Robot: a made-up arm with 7 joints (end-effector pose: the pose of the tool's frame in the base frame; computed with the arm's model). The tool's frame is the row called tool.
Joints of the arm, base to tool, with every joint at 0 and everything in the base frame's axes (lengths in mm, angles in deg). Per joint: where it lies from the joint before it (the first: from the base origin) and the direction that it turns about. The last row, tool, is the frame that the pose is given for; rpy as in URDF.
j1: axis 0.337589 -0.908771 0.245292 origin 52 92 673
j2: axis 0.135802 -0.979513 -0.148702 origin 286 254 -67
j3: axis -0.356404 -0.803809 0.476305 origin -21 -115 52
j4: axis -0.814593 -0.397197 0.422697 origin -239 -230 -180
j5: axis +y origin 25 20 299
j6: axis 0.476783 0.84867 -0.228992 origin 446 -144 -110
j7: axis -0.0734 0.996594 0.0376 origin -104 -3 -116
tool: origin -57 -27 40 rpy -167.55 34.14 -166.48
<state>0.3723 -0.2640 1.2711 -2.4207 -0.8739 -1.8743 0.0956</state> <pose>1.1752 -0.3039 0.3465 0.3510 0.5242 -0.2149 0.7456</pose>
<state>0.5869 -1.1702 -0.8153 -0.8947 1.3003 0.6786 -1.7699</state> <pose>0.0300 0.0632 1.1617 -0.3958 -0.7227 0.1175 0.5543</pose>
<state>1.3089 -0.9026 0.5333 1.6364 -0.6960 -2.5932 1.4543</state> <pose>-0.3682 0.3543 0.6823 0.0223 -0.6863 -0.0580 0.7247</pose>
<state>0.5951 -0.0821 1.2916 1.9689 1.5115 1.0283 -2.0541</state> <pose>0.4443 -0.1394 0.7029 0.1736 -0.3409 -0.5568 0.7373</pose>
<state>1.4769 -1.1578 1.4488 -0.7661 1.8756 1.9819 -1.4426</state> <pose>0.4670 0.0236 1.0543 0.0755 -0.8806 0.4607 0.0810</pose>
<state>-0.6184 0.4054 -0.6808 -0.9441 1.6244 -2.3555 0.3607</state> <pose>-0.4272 0.3303 0.4679 0.0905 0.9801 0.1365 0.1125</pose>
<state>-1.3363 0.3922 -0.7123 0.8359 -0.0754 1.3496 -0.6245</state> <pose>0.2522 0.1190 0.5123 -0.2521 -0.8116 0.3327 0.4088</pose>
